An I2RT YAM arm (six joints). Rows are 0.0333 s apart.
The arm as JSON. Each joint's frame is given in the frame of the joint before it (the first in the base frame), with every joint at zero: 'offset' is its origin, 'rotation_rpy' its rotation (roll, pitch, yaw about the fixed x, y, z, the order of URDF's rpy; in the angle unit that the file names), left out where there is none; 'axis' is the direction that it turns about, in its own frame. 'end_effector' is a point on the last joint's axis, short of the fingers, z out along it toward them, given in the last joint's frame.
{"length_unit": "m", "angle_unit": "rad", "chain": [
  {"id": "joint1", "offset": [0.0, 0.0, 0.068], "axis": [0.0, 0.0, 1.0]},
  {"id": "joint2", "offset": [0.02, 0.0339, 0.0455], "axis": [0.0, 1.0, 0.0]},
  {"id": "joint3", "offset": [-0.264, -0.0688, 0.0], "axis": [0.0, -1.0, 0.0]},
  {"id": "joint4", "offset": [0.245, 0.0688, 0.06], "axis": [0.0, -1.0, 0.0]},
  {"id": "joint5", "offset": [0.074, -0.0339, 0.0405], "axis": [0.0, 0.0, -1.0]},
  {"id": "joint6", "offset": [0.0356, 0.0, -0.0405], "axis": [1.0, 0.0, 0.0]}
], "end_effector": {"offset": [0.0, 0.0, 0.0], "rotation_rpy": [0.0, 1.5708, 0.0]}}
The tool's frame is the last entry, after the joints.
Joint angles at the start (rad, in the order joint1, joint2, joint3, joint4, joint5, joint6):
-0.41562, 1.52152, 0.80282, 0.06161, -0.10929, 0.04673
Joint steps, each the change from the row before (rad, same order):
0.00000, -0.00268, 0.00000, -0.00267, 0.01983, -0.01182
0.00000, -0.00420, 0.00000, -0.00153, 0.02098, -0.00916
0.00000, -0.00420, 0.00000, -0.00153, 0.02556, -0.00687
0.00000, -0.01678, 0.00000, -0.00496, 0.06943, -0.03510
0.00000, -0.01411, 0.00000, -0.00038, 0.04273, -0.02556
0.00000, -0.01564, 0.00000, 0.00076, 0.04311, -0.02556
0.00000, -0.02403, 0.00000, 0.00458, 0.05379, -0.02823
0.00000, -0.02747, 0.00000, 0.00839, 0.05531, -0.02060
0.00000, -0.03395, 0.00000, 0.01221, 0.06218, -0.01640
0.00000, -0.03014, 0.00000, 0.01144, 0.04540, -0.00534
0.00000, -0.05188, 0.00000, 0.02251, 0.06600, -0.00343
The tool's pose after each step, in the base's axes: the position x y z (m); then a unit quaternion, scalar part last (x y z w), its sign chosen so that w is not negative. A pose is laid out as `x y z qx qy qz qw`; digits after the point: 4 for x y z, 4 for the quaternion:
0.2915 -0.1252 0.1947 0.1810 0.8783 -0.0440 0.4403
0.2908 -0.1257 0.1958 0.1814 0.8779 -0.0555 0.4396
0.2900 -0.1263 0.1969 0.1838 0.8770 -0.0685 0.4385
0.2875 -0.1279 0.2014 0.1831 0.8746 -0.1077 0.4358
0.2856 -0.1287 0.2056 0.1809 0.8716 -0.1331 0.4358
0.2836 -0.1295 0.2103 0.1790 0.8675 -0.1587 0.4362
0.2807 -0.1303 0.2178 0.1786 0.8595 -0.1903 0.4394
0.2773 -0.1309 0.2267 0.1828 0.8483 -0.2210 0.4451
0.2729 -0.1313 0.2378 0.1915 0.8325 -0.2538 0.4537
0.2688 -0.1312 0.2476 0.2016 0.8176 -0.2762 0.4633
0.2614 -0.1303 0.2644 0.2199 0.7901 -0.3072 0.4828

